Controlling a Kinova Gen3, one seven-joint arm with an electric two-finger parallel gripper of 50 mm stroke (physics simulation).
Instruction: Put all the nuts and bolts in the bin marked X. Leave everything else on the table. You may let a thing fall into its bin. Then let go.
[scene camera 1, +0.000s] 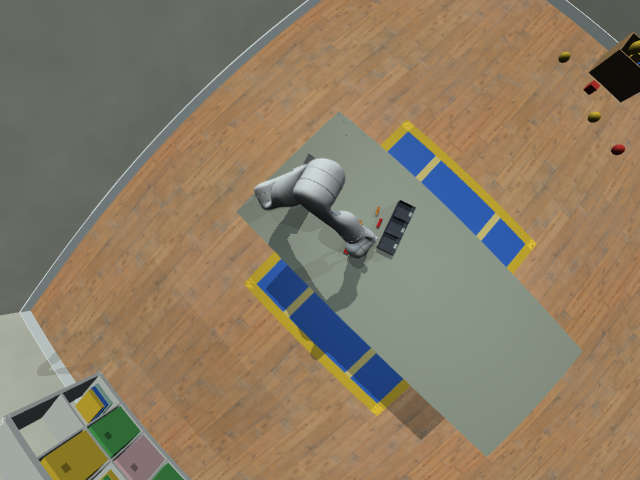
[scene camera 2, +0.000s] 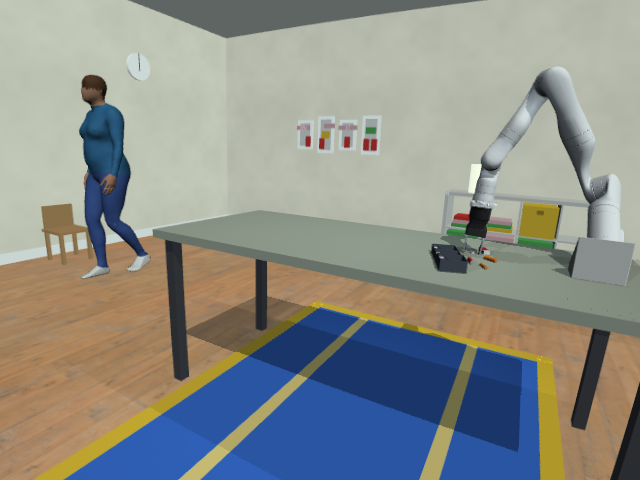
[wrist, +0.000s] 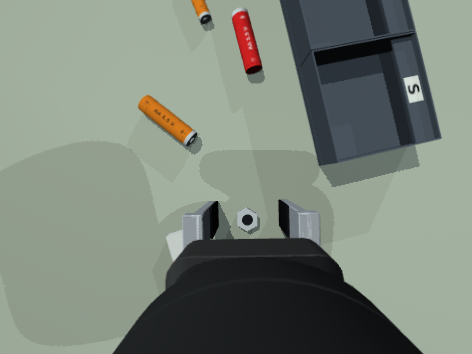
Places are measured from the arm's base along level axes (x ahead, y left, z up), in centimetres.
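Pixels of known places: gripper, between the fingertips: (scene camera 2: 471, 252) (wrist: 248, 213); arm's base, origin of its link: (scene camera 2: 603, 255).
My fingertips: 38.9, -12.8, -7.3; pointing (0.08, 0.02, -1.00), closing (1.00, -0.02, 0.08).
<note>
For each thing: its top centre in the pictures, then the offset to it from my fingertips, as dx, dy, dz.
- small grey hex nut, centre of its top: (wrist: 247, 219) -0.2, -0.4, +0.6
- dark tray, centre of its top: (scene camera 2: 448, 250) (scene camera 1: 397, 227) +8.3, +16.8, +3.7
- red battery, centre of its top: (wrist: 247, 35) (scene camera 1: 379, 222) +0.5, +14.3, +1.2
- red-and-white block, centre of its top: (wrist: 192, 272) (scene camera 1: 348, 247) -4.7, -4.2, +1.0
A small grey hex nut (wrist: 240, 220) lies on the table between the fingertips of my gripper (wrist: 248, 213) (scene camera 2: 474, 251) in the wrist view. The gripper is open, pointing down low over the table, with a finger on each side of the nut and gaps between. A dark tray (scene camera 1: 408, 224) (scene camera 2: 453, 267) (wrist: 313, 100) of three bins stands beside it. The bin nearest the gripper (wrist: 360, 110) is marked S and looks empty; the middle bin shows in part. The mark X is not readable in these views. No bolt shows. The arm hides the gripper in scene camera 1.
A red battery (wrist: 246, 42) (scene camera 1: 379, 222) and two orange batteries (wrist: 167, 121) (wrist: 200, 9) lie left of the tray in the wrist view. A red-and-white block (wrist: 175, 244) (scene camera 1: 345, 251) lies just beyond the left finger, partly hidden. A person (scene camera 2: 105, 139) is away from the table.
</note>
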